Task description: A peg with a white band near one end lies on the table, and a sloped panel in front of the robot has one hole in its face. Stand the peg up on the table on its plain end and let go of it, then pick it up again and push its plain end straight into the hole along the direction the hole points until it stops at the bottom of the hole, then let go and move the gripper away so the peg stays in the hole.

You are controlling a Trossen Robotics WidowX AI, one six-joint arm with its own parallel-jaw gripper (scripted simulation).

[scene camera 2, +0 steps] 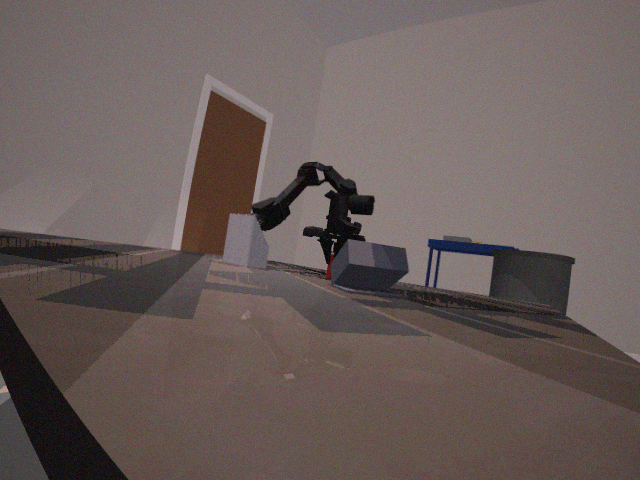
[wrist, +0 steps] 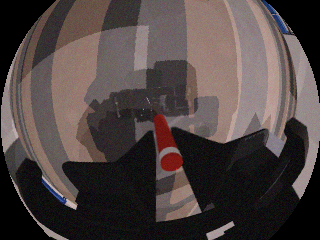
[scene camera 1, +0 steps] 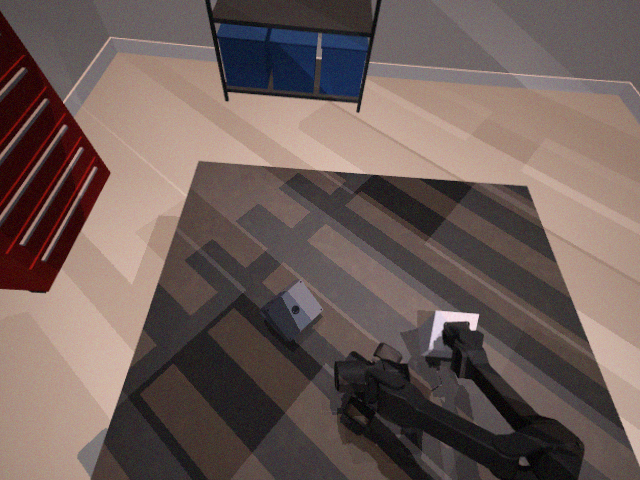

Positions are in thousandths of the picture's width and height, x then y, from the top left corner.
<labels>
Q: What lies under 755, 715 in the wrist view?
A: My gripper.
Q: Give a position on a red peg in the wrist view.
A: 533, 656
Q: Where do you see a sloped grey panel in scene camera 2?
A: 566, 551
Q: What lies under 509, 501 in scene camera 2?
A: My gripper.
</labels>
